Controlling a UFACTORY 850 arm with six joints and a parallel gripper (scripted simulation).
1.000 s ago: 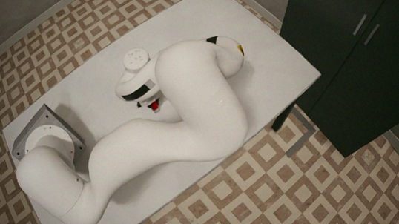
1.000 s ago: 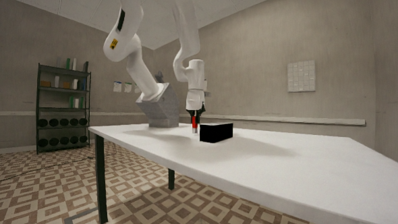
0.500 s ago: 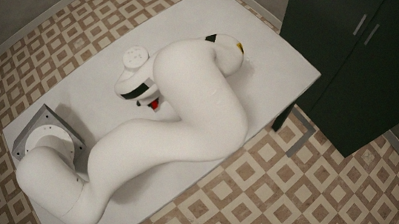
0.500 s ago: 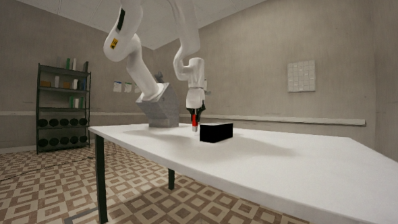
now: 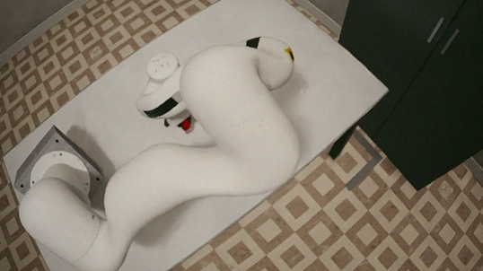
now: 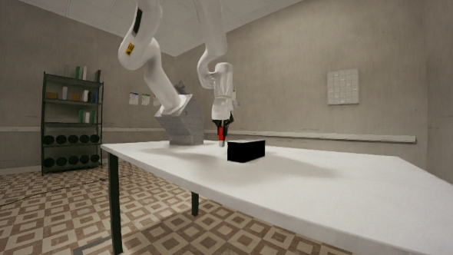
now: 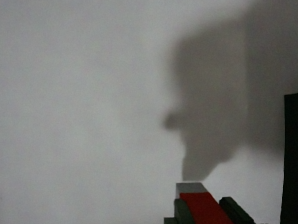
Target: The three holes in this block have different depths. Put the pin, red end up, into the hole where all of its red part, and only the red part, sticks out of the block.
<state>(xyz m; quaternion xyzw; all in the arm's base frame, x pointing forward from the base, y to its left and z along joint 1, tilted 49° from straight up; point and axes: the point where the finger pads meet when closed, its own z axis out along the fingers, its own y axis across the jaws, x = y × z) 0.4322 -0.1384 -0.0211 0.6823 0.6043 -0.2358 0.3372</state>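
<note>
My gripper is now 14 cm short of the black block, 7 cm above it and 3 cm to the left of it. The rest, counted from my hand: pin: 1 cm below.
</note>
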